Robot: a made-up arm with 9 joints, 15 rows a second.
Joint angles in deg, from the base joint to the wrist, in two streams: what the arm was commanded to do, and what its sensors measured. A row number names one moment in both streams.
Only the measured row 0 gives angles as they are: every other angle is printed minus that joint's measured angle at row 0.
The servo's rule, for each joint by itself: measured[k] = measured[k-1] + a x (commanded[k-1-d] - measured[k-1]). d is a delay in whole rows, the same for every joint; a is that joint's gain. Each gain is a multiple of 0.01, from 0.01 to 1. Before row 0 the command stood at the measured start. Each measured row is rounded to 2 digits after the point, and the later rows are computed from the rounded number. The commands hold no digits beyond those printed.
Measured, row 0: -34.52 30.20 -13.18 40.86 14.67 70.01 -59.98 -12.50 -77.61
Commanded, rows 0 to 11: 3.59 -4.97 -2.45 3.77 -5.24 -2.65 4.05 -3.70 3.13; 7.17 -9.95 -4.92 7.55 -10.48 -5.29 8.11 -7.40 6.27; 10.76 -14.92 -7.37 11.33 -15.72 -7.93 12.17 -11.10 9.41; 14.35 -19.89 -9.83 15.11 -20.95 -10.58 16.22 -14.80 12.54; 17.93 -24.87 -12.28 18.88 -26.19 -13.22 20.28 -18.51 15.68; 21.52 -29.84 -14.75 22.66 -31.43 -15.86 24.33 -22.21 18.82; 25.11 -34.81 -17.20 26.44 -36.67 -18.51 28.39 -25.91 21.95; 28.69 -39.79 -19.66 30.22 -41.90 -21.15 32.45 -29.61 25.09; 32.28 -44.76 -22.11 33.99 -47.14 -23.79 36.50 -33.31 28.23; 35.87 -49.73 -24.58 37.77 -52.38 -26.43 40.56 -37.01 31.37; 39.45 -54.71 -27.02 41.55 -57.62 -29.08 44.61 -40.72 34.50; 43.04 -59.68 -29.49 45.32 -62.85 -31.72 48.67 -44.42 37.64
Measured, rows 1 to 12: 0.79 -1.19 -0.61 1.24 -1.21 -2.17 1.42 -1.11 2.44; 2.19 -3.29 -1.69 3.32 -3.34 -4.73 3.76 -3.00 5.43; 4.08 -6.08 -3.11 5.96 -6.19 -7.35 6.70 -5.43 8.53; 6.34 -9.39 -4.79 8.98 -9.58 -10.00 10.03 -8.24 11.66; 8.89 -13.11 -6.66 12.25 -13.40 -12.64 13.62 -11.32 14.80; 11.67 -17.13 -8.68 15.69 -17.55 -15.28 17.37 -14.59 17.94; 14.63 -21.37 -10.81 19.24 -21.95 -17.93 21.23 -17.99 21.07; 17.72 -25.79 -13.02 22.86 -26.54 -20.57 25.16 -21.48 24.21; 20.92 -30.34 -15.29 26.53 -31.28 -23.21 29.13 -25.03 27.35; 24.21 -34.99 -17.61 30.24 -36.13 -25.85 33.13 -28.62 30.49; 27.56 -39.72 -19.96 33.97 -41.07 -28.50 37.15 -32.25 33.62; 30.97 -44.51 -22.34 37.72 -46.08 -31.14 41.18 -35.90 36.76
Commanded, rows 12 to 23: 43.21 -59.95 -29.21 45.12 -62.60 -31.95 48.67 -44.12 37.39; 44.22 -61.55 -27.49 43.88 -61.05 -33.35 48.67 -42.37 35.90; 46.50 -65.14 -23.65 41.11 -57.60 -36.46 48.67 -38.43 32.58; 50.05 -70.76 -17.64 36.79 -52.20 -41.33 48.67 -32.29 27.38; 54.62 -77.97 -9.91 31.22 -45.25 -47.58 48.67 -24.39 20.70; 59.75 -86.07 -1.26 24.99 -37.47 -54.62 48.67 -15.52 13.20; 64.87 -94.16 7.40 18.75 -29.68 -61.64 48.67 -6.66 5.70; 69.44 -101.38 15.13 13.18 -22.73 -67.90 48.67 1.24 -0.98; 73.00 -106.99 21.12 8.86 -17.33 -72.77 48.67 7.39 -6.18; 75.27 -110.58 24.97 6.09 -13.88 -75.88 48.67 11.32 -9.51; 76.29 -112.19 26.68 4.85 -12.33 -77.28 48.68 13.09 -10.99; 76.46 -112.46 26.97 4.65 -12.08 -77.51 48.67 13.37 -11.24
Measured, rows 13 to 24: 33.66 -48.22 -24.06 40.16 -49.88 -31.80 43.80 -38.37 37.25; 35.98 -51.42 -24.92 41.39 -52.45 -33.07 45.50 -39.57 36.20; 38.29 -54.71 -24.60 41.30 -53.63 -35.85 46.61 -39.23 33.38; 40.88 -58.56 -22.86 39.81 -53.30 -40.34 47.33 -37.15 28.70; 43.90 -63.22 -19.62 36.98 -51.45 -46.28 47.80 -33.32 22.46; 47.39 -68.70 -15.03 33.02 -48.23 -53.12 48.10 -27.98 15.24; 51.24 -74.81 -9.42 28.31 -43.96 -60.11 48.30 -21.58 7.80; 55.24 -81.19 -3.28 23.32 -39.08 -66.50 48.43 -14.73 0.95; 59.15 -87.38 2.82 18.55 -34.08 -71.64 48.51 -8.09 -4.61; 62.70 -92.95 8.36 14.44 -29.43 -75.12 48.57 -2.27 -8.43; 65.69 -97.57 12.94 11.28 -25.50 -76.89 48.61 2.34 -10.43; 68.06 -101.14 16.45 9.09 -22.41 -77.40 48.63 5.65 -11.06
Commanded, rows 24 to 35: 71.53 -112.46 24.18 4.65 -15.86 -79.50 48.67 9.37 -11.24; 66.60 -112.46 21.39 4.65 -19.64 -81.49 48.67 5.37 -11.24; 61.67 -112.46 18.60 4.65 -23.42 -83.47 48.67 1.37 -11.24; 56.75 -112.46 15.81 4.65 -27.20 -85.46 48.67 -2.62 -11.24; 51.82 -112.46 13.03 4.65 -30.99 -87.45 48.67 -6.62 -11.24; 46.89 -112.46 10.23 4.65 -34.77 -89.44 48.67 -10.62 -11.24; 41.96 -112.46 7.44 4.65 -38.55 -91.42 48.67 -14.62 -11.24; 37.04 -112.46 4.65 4.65 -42.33 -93.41 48.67 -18.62 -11.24; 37.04 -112.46 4.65 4.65 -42.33 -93.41 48.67 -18.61 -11.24; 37.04 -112.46 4.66 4.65 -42.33 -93.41 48.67 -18.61 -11.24; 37.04 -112.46 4.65 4.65 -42.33 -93.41 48.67 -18.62 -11.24; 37.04 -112.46 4.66 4.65 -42.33 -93.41 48.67 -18.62 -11.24
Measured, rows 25 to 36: 68.82 -103.86 18.38 7.62 -20.90 -79.12 48.64 6.77 -11.20; 68.33 -105.92 19.13 6.64 -20.61 -81.06 48.65 6.35 -11.23; 66.86 -107.49 19.00 5.98 -21.26 -83.04 48.66 4.86 -11.24; 64.64 -108.68 18.20 5.54 -22.63 -85.02 48.66 2.62 -11.24; 61.82 -109.59 16.91 5.25 -24.55 -87.01 48.66 -0.15 -11.24; 58.54 -110.28 15.24 5.05 -26.90 -89.00 48.66 -3.29 -11.24; 54.89 -110.80 13.29 4.92 -29.58 -90.98 48.66 -6.69 -11.24; 50.96 -111.20 11.13 4.83 -32.51 -92.97 48.66 -10.27 -11.24; 47.90 -111.50 9.51 4.77 -34.77 -93.33 48.66 -12.77 -11.24; 45.51 -111.73 8.30 4.73 -36.51 -93.40 48.66 -14.52 -11.24; 43.65 -111.91 7.39 4.70 -37.85 -93.41 48.66 -15.75 -11.24; 42.20 -112.04 6.71 4.68 -38.88 -93.41 48.66 -16.61 -11.24
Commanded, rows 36 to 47: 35.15 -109.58 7.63 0.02 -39.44 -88.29 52.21 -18.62 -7.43; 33.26 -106.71 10.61 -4.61 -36.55 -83.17 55.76 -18.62 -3.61; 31.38 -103.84 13.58 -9.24 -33.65 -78.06 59.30 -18.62 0.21; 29.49 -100.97 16.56 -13.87 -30.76 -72.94 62.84 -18.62 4.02; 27.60 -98.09 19.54 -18.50 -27.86 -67.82 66.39 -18.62 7.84; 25.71 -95.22 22.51 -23.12 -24.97 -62.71 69.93 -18.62 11.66; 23.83 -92.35 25.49 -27.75 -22.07 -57.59 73.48 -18.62 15.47; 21.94 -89.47 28.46 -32.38 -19.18 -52.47 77.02 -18.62 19.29; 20.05 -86.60 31.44 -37.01 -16.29 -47.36 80.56 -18.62 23.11; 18.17 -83.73 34.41 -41.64 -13.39 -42.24 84.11 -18.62 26.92; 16.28 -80.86 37.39 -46.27 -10.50 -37.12 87.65 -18.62 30.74; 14.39 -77.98 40.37 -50.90 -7.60 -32.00 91.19 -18.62 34.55
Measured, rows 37 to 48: 40.65 -111.45 6.94 3.14 -39.01 -89.21 49.90 -17.21 -8.27; 39.02 -110.31 7.86 0.58 -38.44 -84.26 51.95 -17.63 -4.64; 37.34 -108.76 9.29 -2.66 -37.34 -79.18 54.52 -17.93 -0.86; 35.61 -106.89 11.11 -6.36 -35.83 -74.06 57.43 -18.14 2.95; 33.85 -104.78 13.22 -10.37 -34.00 -68.94 60.57 -18.28 6.76; 32.06 -102.49 15.54 -14.58 -31.92 -63.83 63.85 -18.38 10.58; 30.25 -100.06 18.03 -18.93 -29.65 -58.71 67.22 -18.45 14.39; 28.42 -97.52 20.64 -23.37 -27.24 -53.59 70.65 -18.50 18.21; 26.58 -94.90 23.34 -27.87 -24.72 -48.48 74.12 -18.54 22.03; 24.73 -92.22 26.11 -32.41 -22.11 -43.36 77.62 -18.56 25.84; 22.87 -89.49 28.93 -36.98 -19.44 -38.24 81.13 -18.58 29.66; 21.00 -86.73 31.79 -41.57 -16.72 -33.12 84.65 -18.59 33.47
